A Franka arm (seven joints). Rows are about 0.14 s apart.
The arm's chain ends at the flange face. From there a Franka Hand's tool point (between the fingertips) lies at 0.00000 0.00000 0.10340 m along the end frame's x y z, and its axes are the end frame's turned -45 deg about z.
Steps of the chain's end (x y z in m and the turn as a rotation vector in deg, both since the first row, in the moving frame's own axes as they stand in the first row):
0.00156, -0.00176, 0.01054, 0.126, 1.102, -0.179
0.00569, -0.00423, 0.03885, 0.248, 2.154, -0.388
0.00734, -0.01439, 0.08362, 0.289, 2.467, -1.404
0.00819, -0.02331, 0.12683, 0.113, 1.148, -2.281
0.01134, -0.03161, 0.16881, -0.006, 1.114, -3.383
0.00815, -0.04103, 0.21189, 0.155, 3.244, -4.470
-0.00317, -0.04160, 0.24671, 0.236, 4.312, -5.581
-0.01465, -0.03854, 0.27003, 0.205, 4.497, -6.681
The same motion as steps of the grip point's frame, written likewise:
0.00392, 0.00110, 0.01052, -0.690, 0.868, -0.179
0.01009, 0.00345, 0.03878, -1.348, 1.698, -0.388
0.01891, -0.00225, 0.08352, -1.540, 1.949, -1.404
0.02391, -0.00940, 0.12681, -0.732, 0.892, -2.281
0.03183, -0.01295, 0.16879, -0.792, 0.783, -3.383
0.03926, -0.01948, 0.21172, -2.184, 2.403, -4.470
0.03322, -0.02675, 0.24642, -2.882, 3.216, -5.581
0.02319, -0.03250, 0.26971, -3.035, 3.325, -6.681

